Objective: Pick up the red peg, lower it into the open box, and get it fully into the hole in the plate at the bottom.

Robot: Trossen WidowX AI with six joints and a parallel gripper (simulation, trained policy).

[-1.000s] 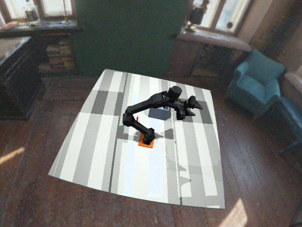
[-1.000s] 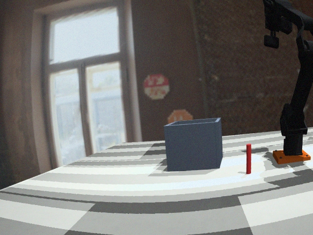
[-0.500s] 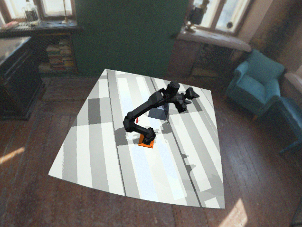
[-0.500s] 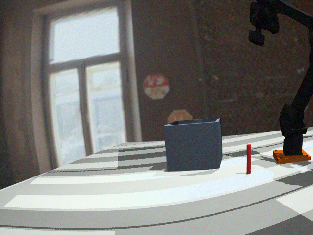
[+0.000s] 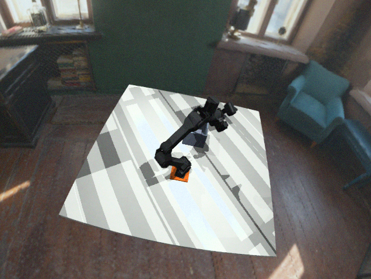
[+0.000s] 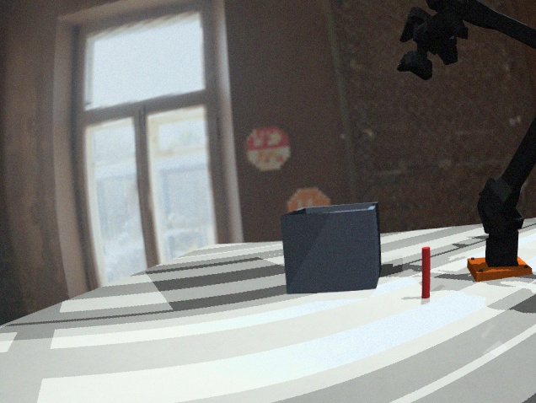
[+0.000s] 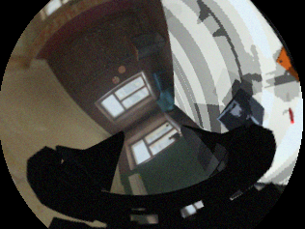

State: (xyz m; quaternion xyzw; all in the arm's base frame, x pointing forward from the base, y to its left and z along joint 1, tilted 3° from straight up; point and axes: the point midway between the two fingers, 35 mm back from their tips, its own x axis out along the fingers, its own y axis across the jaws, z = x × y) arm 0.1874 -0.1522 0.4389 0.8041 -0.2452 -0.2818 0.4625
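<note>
My gripper tip is now 4 cm past the red peg, 31 cm to the right of it and 42 cm above it. The rest, counted from my gripper tip: plate (15 cm ahead, 17 cm to the left, 41 cm below).
</note>
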